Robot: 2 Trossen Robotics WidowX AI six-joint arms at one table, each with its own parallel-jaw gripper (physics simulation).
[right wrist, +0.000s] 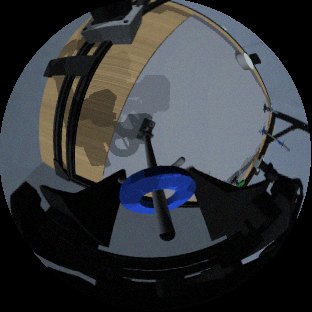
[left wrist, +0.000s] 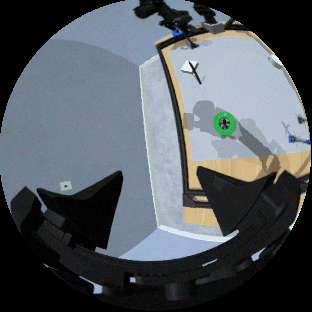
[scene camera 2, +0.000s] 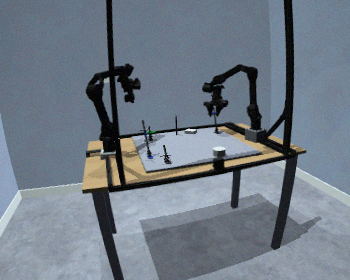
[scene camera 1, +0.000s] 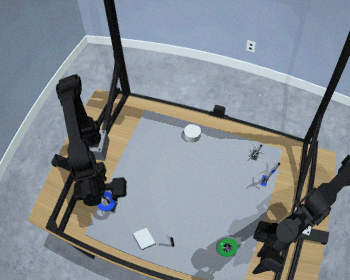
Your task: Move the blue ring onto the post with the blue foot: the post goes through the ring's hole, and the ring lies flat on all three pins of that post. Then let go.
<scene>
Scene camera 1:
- my left gripper: 255, 264
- my right gripper: 107, 200
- grey mat: 200, 193
</scene>
